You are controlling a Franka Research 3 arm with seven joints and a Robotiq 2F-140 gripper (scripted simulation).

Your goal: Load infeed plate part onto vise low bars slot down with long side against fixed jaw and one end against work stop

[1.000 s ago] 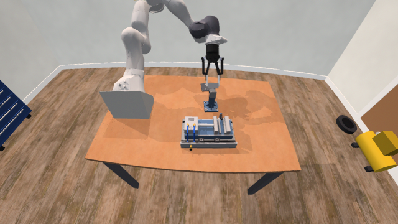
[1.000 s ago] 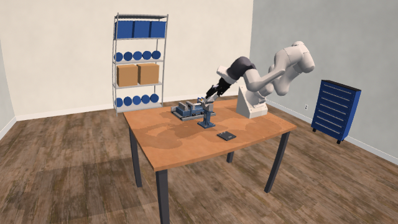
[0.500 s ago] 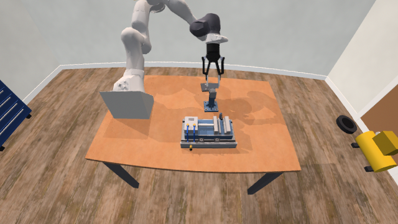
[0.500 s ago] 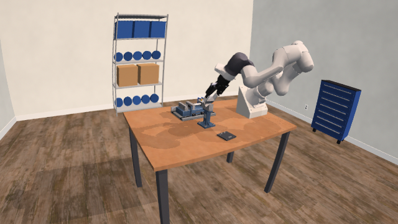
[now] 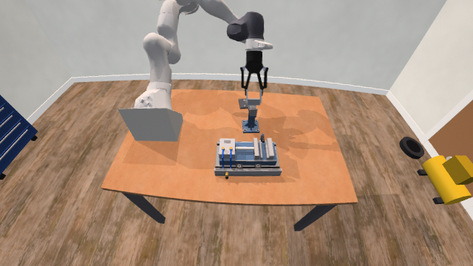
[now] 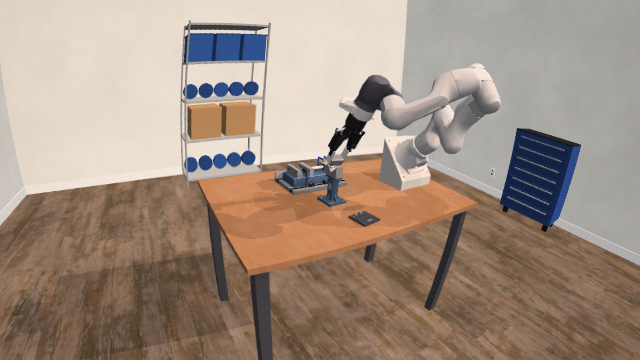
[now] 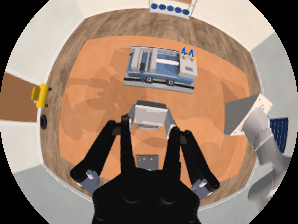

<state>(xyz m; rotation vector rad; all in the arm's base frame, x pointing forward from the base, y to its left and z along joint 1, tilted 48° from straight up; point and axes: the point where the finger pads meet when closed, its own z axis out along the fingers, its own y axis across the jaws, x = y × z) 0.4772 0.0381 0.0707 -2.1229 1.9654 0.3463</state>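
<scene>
Right now the part is 3 cm below my hand and 1 cm to the right of it. From my hand the other things lie so: fixed jaw 21 cm to the right, 13 cm below, 9 cm ahead; then vise 22 cm to the right, 17 cm below, 1 cm behind; then infeed plate 20 cm below, 19 cm to the left, 3 cm behind.
</scene>
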